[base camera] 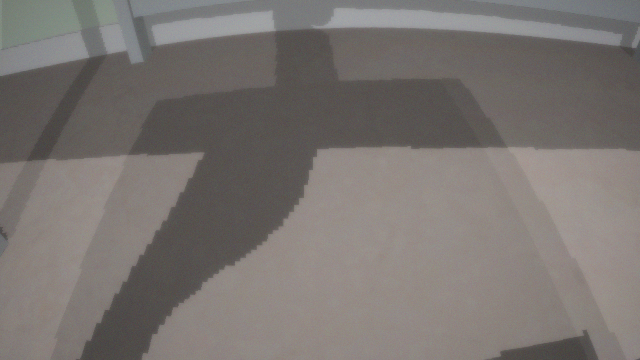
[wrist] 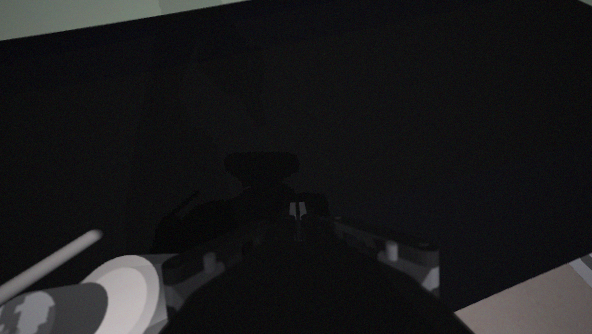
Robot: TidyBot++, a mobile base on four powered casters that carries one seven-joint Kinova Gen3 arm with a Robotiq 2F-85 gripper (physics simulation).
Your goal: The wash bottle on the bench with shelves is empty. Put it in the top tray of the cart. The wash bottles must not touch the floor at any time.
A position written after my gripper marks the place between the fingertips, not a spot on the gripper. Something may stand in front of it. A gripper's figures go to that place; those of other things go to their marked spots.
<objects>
My gripper (wrist: 297, 212): 0.17 m from the lens. A bench with shelves (wrist: 165, 132) is 0.38 m from the lens.
</objects>
